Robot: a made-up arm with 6 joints. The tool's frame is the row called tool.
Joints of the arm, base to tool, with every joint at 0 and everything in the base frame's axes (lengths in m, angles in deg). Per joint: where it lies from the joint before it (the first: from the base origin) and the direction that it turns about. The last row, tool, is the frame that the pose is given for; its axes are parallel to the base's.
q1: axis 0 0 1 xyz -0.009 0.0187 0.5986
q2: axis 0 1 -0.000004 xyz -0.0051 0.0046 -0.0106
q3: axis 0 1 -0.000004 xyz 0.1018 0.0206 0.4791
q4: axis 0 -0.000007 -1 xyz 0.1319 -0.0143 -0.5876
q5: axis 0 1 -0.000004 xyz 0.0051 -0.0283 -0.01
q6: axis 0 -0.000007 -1 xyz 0.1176 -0.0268 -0.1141
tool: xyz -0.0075 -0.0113 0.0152
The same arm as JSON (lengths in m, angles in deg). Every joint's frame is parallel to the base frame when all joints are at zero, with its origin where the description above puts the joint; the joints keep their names.
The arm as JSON. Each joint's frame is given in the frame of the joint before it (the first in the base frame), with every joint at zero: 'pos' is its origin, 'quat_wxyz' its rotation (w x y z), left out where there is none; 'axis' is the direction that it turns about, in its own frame. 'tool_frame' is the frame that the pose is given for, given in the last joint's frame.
{
  "length_unit": "m",
  "angle_unit": "deg",
  "joints": [
    {
      "joint": "q1",
      "pos": [
        -0.009,
        0.0187,
        0.5986
      ],
      "axis": "+z"
    },
    {
      "joint": "q2",
      "pos": [
        -0.0051,
        0.0046,
        -0.0106
      ],
      "axis": "+y"
    },
    {
      "joint": "q3",
      "pos": [
        0.1018,
        0.0206,
        0.4791
      ],
      "axis": "+y"
    },
    {
      "joint": "q4",
      "pos": [
        0.1319,
        -0.0143,
        -0.5876
      ],
      "axis": "-z"
    },
    {
      "joint": "q5",
      "pos": [
        0.0051,
        -0.0283,
        -0.01
      ],
      "axis": "+y"
    },
    {
      "joint": "q6",
      "pos": [
        0.1176,
        -0.0268,
        -0.1141
      ],
      "axis": "-z"
    }
  ],
  "tool_frame": {
    "pos": [
      -0.0075,
      -0.0113,
      0.0152
    ]
  }
}

